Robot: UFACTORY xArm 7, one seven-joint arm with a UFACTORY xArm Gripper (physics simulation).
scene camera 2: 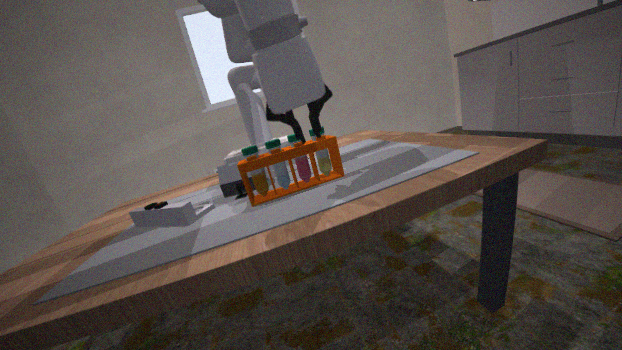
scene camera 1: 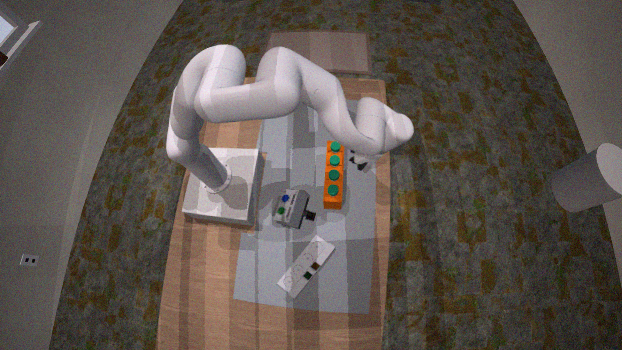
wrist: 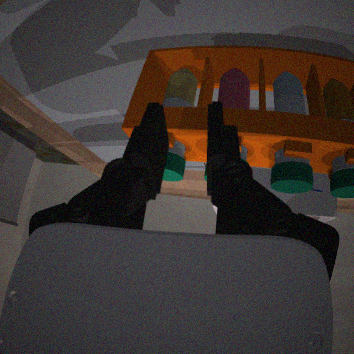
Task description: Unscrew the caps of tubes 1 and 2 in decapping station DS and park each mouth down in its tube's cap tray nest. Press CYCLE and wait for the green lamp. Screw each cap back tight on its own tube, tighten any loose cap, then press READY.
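Where they show: gripper, fingertip midpoint: (scene camera 2: 310, 137) (scene camera 1: 353, 156) (wrist: 186, 122); arm's base, link origin: (scene camera 2: 262, 144) (scene camera 1: 216, 177).
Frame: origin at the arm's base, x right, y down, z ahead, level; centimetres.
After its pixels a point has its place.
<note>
The orange rack (scene camera 1: 333, 204) {x 0.8, y 2.5, z 42.9 cm} (scene camera 2: 338, 159) {x -20.8, y 4.4, z 42.6 cm} (wrist: 265, 123) {x -10.4, y 0.0, z 44.1 cm} holds several upright tubes with green caps; orange, blue, pink and yellow-green contents show in scene camera 2. My gripper (scene camera 1: 359, 161) {x -15.3, y -2.4, z 46.8 cm} (scene camera 2: 310, 139) {x -15.3, y -2.4, z 46.8 cm} (wrist: 186, 122) {x -15.3, y -2.4, z 46.8 cm} is beside the rack, at the end with the yellow-green tube (scene camera 2: 325, 165) {x -17.7, y 5.2, z 41.5 cm} (wrist: 181, 86) {x -17.4, y 4.6, z 41.5 cm} and pink tube (scene camera 2: 303, 169) {x -12.5, y 4.6, z 42.2 cm} (wrist: 234, 90) {x -12.6, y 4.2, z 42.2 cm}. Its fingers stand a little apart with nothing between them and partly hide two caps in the wrist view. The grey decapping station (scene camera 1: 298, 210) {x 5.0, y 2.7, z 31.8 cm} has a blue button (scene camera 1: 285, 198) {x 2.1, y 1.5, z 26.8 cm}, a green button (scene camera 1: 281, 211) {x 6.8, y 1.5, z 26.6 cm} and a black clamp (scene camera 1: 310, 216) {x 5.2, y 7.6, z 35.6 cm}. No lit lamp can be made out.
The white cap tray (scene camera 1: 325, 245) {x 14.2, y 7.6, z 42.8 cm} (scene camera 2: 162, 216) {x 21.8, y 6.1, z 42.8 cm} lies slantwise near the front of the grey mat (scene camera 1: 350, 295) {x 29.9, y 8.6, z 54.7 cm}, with circles and two small dark squares on it. The white robot base (scene camera 1: 240, 200) {x 6.4, y 0.0, z 11.9 cm} stands left of the station. The wooden table edge runs close beyond the rack.
</note>
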